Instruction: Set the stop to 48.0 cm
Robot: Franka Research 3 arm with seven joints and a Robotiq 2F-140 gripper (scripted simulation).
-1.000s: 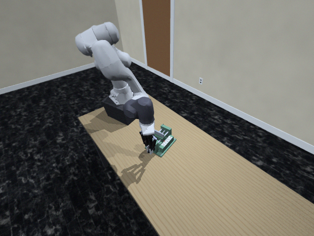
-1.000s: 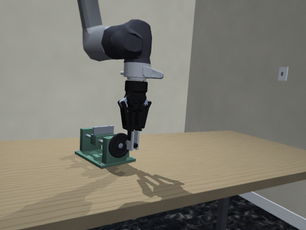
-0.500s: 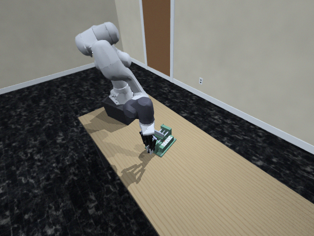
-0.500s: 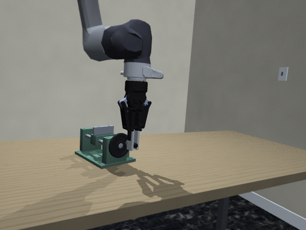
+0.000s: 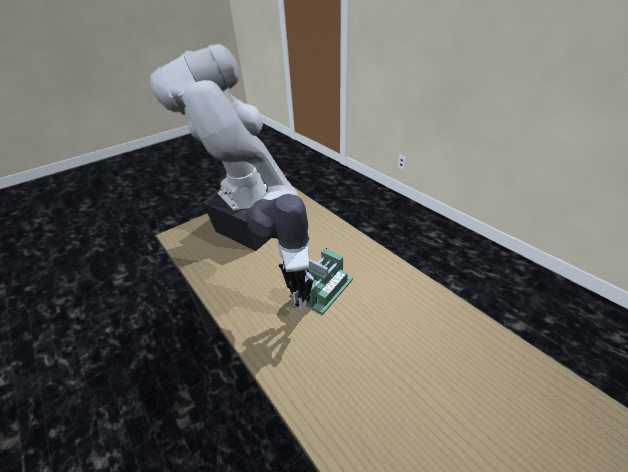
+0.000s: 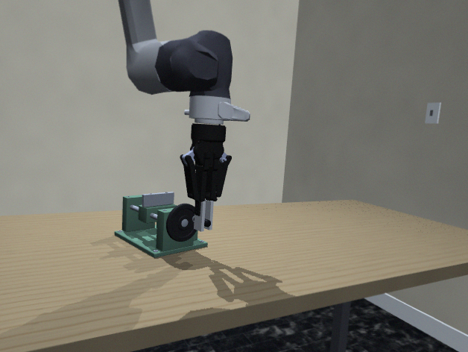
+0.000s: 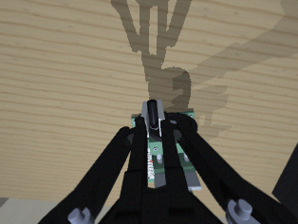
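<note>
My hand is 10 mm past the black handwheel, 20 mm to the right of it and 20 mm above it. Also, from my hand: stop block: 30 mm behind, 140 mm to the left, 10 mm below.
</note>
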